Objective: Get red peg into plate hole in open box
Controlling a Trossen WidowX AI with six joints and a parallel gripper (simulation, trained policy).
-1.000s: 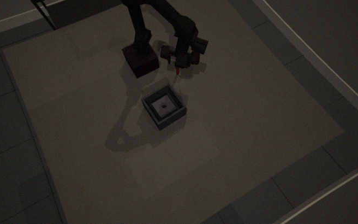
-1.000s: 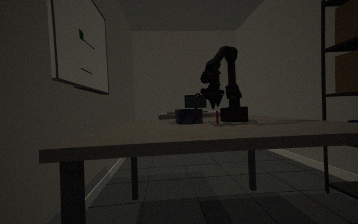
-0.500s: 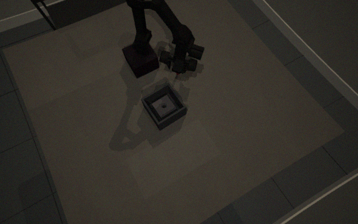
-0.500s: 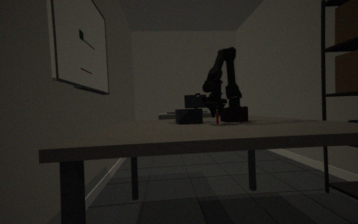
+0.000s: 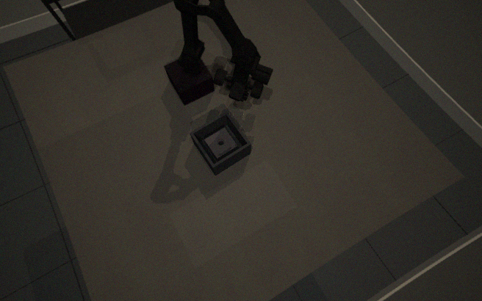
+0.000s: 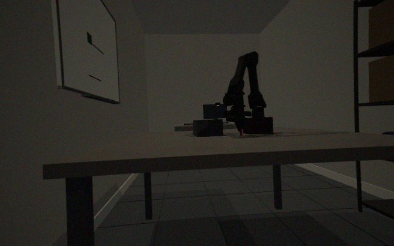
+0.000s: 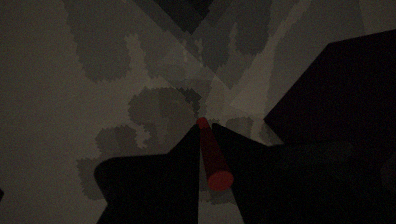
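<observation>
My gripper tip is now 140 mm short of the pale plate, 180 mm to the left of it and 20 mm below it. The rest, counted from my gripper tip: red peg (10 mm to the left, 10 mm above); dark box (140 mm ahead, 180 mm to the right).
</observation>
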